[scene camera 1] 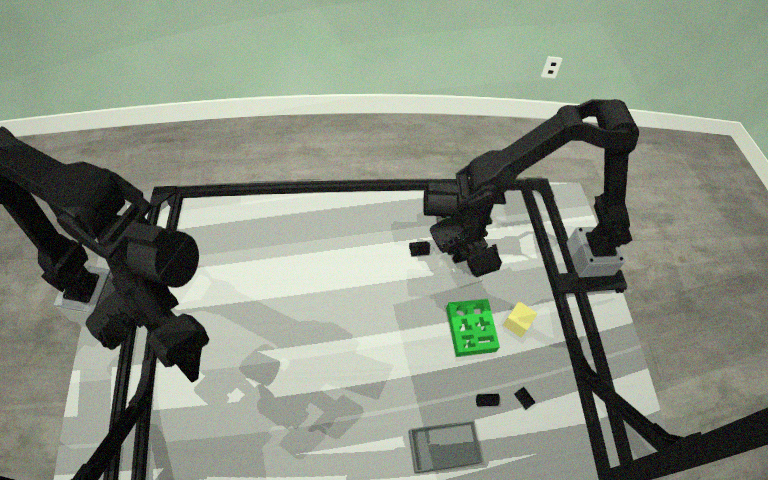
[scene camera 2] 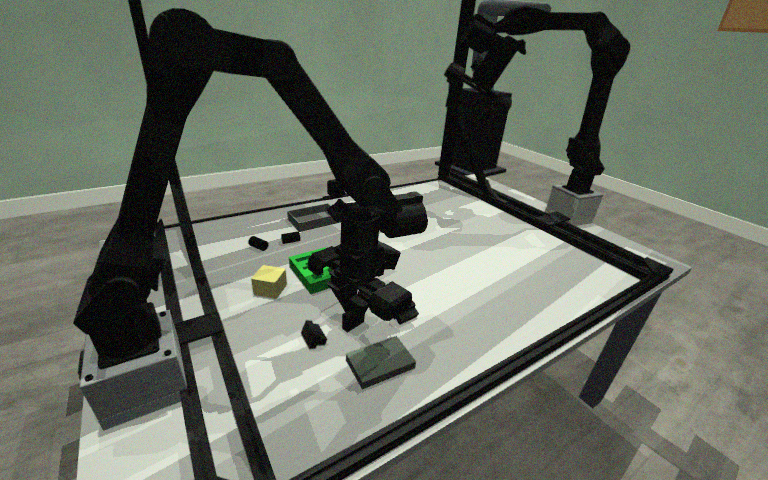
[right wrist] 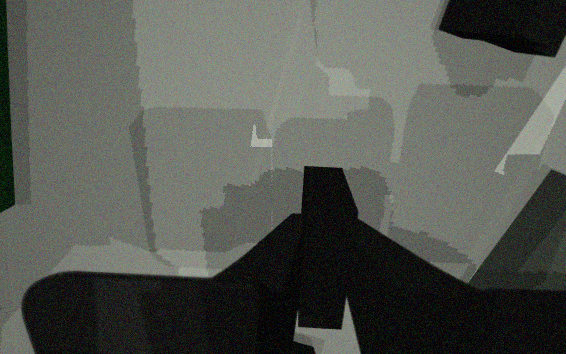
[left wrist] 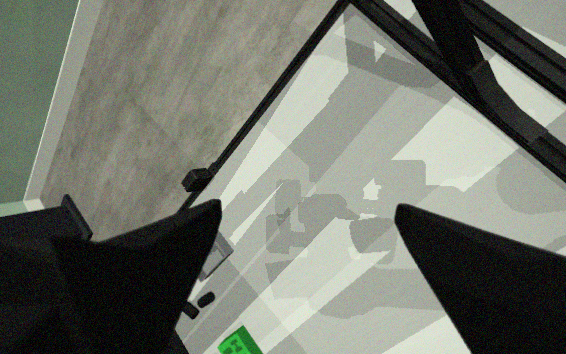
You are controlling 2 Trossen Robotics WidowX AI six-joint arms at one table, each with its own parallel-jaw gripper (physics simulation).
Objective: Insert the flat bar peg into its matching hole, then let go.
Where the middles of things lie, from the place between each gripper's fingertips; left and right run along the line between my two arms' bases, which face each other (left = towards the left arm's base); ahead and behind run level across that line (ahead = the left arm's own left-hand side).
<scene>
My left hand is 120 mm short of the green hole block [scene camera 1: 474, 334], 500 mm to the left of it and 260 mm above it. Round my left hand: yellow cube [scene camera 2: 268, 281] 120 mm ahead, 600 mm to the right, 250 mm below; then dark bar peg [right wrist: 330, 215] 290 mm ahead, 510 mm to the right, 260 mm below.
The green hole block lies 170 mm behind my right hand and 20 mm to the left of it. Round my right hand: yellow cube: 170 mm behind, 90 mm to the right, 10 mm above; then dark bar peg: 10 mm above.
</scene>
